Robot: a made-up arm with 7 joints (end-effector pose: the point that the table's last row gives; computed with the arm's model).
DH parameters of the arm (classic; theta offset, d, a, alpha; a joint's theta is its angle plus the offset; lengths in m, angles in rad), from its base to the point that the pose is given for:
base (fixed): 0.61 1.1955 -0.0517 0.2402
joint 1: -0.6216 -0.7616 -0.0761 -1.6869
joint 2: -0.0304 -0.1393 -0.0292 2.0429
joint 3: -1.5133 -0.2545 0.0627 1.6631
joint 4: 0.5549 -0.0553 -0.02 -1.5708
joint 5: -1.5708 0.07 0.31 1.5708
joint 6: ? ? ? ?
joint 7: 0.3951 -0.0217 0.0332 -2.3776
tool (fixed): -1.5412 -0.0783 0 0
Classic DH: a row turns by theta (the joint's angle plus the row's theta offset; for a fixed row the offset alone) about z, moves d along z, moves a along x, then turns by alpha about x.
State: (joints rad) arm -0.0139 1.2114 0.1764 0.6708 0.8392 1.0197 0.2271
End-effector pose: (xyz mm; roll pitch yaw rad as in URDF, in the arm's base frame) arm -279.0 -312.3 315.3 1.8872 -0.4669 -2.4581
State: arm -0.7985 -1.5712 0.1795 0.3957 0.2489 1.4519 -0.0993
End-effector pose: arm -425.7 -348.3 286.4 -0.2423 1.2581 -0.2060
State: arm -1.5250 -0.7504 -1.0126 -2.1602 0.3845 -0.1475 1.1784
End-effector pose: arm -235.1 -41.1 60.8 1.4426 -0.8693 -1.4554
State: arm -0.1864 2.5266 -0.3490 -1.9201 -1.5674 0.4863 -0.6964
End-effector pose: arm 18.0 160.8 642.6 -0.8733 1.2523 2.8966
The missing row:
joint 6: 0.2696 -0.2715 -0.2682 1.6064
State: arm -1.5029 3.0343 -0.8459 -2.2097 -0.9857 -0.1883 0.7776
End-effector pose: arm 13.9 -47.7 657.1 -0.4130 -0.1496 1.3960
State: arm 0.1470 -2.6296 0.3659 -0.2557 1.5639 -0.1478 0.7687
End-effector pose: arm -375.7 -4.1 775.2 -2.8759 -0.5198 0.8304
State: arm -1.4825 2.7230 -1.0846 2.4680 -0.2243 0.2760 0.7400
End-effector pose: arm -16.9 225.5 503.8 0.8430 0.4243 -2.5989
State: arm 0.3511 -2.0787 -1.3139 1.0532 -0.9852 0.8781 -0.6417
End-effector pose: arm -14.1 442.9 242.6 0.8275 -0.4236 0.5033
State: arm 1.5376 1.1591 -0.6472 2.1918 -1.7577 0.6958 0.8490
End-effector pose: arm 41.2 -457.9 529.7 -1.4954 -0.3845 0.3275
